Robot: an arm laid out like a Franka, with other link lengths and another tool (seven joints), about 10 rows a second.
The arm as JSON. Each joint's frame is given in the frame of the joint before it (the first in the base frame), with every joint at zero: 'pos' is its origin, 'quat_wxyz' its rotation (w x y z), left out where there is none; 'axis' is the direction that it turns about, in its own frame. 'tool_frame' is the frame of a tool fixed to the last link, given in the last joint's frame.
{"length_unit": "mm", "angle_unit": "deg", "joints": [
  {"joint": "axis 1", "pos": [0.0, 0.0, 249.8], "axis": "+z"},
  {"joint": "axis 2", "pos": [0.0, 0.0, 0.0], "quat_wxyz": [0.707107, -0.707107, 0.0, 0.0], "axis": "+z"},
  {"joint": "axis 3", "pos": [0.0, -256.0, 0.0], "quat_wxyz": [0.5, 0.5, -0.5, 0.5], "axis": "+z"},
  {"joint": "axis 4", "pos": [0.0, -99.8, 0.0], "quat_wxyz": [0.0, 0.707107, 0.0, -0.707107], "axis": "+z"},
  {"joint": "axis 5", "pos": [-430.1, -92.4, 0.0], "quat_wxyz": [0.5, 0.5, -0.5, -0.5], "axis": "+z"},
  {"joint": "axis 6", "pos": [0.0, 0.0, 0.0], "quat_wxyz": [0.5, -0.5, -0.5, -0.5], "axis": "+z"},
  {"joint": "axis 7", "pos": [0.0, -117.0, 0.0], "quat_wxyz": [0.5, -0.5, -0.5, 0.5], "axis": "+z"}
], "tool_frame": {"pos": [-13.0, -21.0, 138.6], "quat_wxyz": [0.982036, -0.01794, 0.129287, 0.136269]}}
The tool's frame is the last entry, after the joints.
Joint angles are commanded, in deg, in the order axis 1, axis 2, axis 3, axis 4, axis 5, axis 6, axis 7. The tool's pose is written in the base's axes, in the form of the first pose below.
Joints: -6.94, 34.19, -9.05, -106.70, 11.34, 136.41, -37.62
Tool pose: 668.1, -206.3, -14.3, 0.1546, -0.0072, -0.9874, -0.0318
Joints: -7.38, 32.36, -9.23, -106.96, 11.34, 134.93, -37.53
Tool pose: 668.6, -212.8, 2.4, 0.1528, -0.0122, -0.9875, -0.0354
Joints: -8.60, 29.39, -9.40, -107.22, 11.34, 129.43, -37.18
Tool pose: 660.6, -223.9, 24.0, 0.1728, -0.0231, -0.9833, -0.0528
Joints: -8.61, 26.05, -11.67, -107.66, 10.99, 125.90, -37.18
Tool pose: 652.4, -247.7, 55.1, 0.1766, -0.0374, -0.9821, -0.0542
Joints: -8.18, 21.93, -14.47, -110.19, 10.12, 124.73, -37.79
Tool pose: 636.1, -272.0, 82.5, 0.1733, -0.0481, -0.9825, -0.0488
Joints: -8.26, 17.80, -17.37, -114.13, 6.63, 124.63, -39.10
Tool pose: 607.9, -301.3, 98.6, 0.1801, -0.0481, -0.9820, -0.0291
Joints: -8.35, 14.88, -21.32, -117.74, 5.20, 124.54, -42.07
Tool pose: 571.6, -337.1, 103.3, 0.1882, -0.0519, -0.9804, -0.0254
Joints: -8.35, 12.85, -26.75, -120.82, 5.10, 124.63, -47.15
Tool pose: 526.4, -382.0, 103.8, 0.1928, -0.0551, -0.9792, -0.0304
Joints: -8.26, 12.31, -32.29, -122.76, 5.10, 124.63, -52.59
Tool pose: 480.3, -424.2, 99.0, 0.2004, -0.0555, -0.9775, -0.0354
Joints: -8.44, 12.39, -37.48, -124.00, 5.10, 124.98, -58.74
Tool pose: 434.6, -463.2, 95.4, 0.2050, -0.0491, -0.9768, -0.0372
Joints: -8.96, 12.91, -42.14, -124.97, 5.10, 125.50, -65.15
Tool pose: 388.0, -497.2, 91.1, 0.2101, -0.0388, -0.9762, -0.0379
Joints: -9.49, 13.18, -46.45, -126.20, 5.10, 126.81, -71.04
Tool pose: 342.1, -525.2, 88.8, 0.2106, -0.0304, -0.9765, -0.0352
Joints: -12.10, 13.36, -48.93, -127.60, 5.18, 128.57, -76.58
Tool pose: 291.6, -549.7, 84.0, 0.2087, -0.0275, -0.9770, -0.0347
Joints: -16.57, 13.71, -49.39, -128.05, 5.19, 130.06, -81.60
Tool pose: 243.8, -572.2, 81.8, 0.2057, -0.0268, -0.9777, -0.0327
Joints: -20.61, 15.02, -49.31, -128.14, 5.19, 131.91, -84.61
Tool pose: 202.6, -589.4, 75.6, 0.2095, -0.0349, -0.9768, -0.0276
